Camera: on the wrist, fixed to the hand. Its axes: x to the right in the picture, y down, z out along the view.
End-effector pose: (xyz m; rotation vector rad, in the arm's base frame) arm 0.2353 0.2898 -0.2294 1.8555 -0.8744 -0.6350
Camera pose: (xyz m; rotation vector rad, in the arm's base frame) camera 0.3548 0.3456 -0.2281 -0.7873 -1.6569 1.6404
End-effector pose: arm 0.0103 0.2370 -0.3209 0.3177 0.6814 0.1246
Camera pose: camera -0.0426 0.2250 -0.4411 -0.8796 -0.1342 -2.7284
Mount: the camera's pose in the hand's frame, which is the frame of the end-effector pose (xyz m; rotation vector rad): 0.0285 -0.0503 -0.1185 0.0235 -0.6748 -3.0559
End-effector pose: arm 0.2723 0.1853 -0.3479 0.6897 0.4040 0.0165
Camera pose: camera 0.2491 0.2235 -0.4720 -0.5512 0.3965 -2.9581
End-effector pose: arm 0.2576 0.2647 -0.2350 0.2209 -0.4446 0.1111
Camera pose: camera 0.3400 0.2455 -0.3362 0.7315 -0.3210 -3.0151
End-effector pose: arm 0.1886 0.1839 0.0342 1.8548 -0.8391 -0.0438
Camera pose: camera 0.2835 0.2730 0.0554 -1.0284 -1.9008 2.0064
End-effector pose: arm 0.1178 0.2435 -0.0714 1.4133 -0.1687 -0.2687
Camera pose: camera 0.1734 0.3412 -0.1403 -0.1689 -1.3554 2.5204
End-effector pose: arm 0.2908 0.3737 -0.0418 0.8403 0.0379 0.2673
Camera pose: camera 0.3129 0.4354 -0.1562 0.0557 0.5895 -2.8139
